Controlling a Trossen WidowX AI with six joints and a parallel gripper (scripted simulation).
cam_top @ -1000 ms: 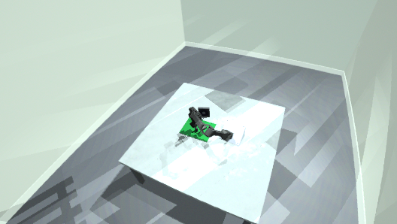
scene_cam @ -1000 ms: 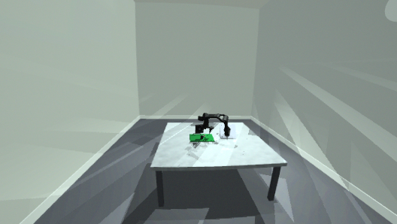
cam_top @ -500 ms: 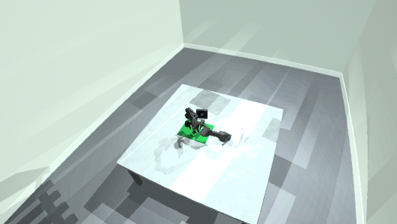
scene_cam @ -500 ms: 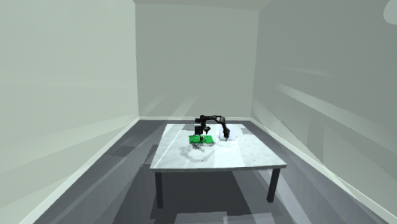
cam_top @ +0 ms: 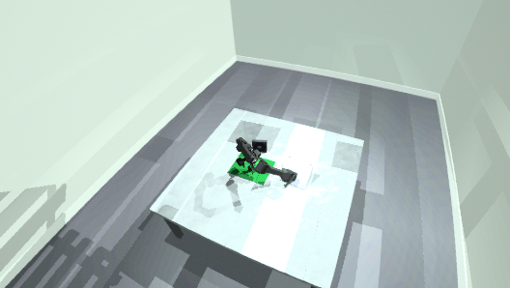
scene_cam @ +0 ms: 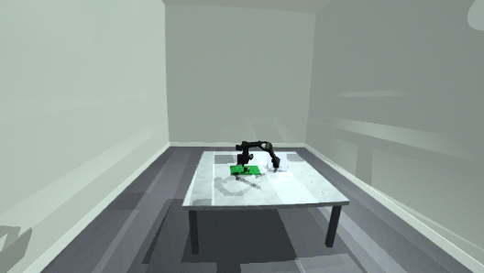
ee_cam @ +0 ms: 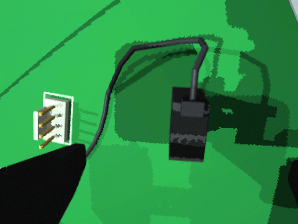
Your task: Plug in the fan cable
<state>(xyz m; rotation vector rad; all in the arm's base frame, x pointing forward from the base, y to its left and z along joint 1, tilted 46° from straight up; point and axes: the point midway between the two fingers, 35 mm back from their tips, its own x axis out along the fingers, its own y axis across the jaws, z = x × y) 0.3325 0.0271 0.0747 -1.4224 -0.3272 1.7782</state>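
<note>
My gripper tip is now 40 mm above the black fan plug. Also, from my gripper tip: green board: 30 mm to the right, 80 mm below; white four-pin header: 30 mm behind, 80 mm to the right, 60 mm below; black fan: 30 mm ahead, 200 mm to the right.
</note>
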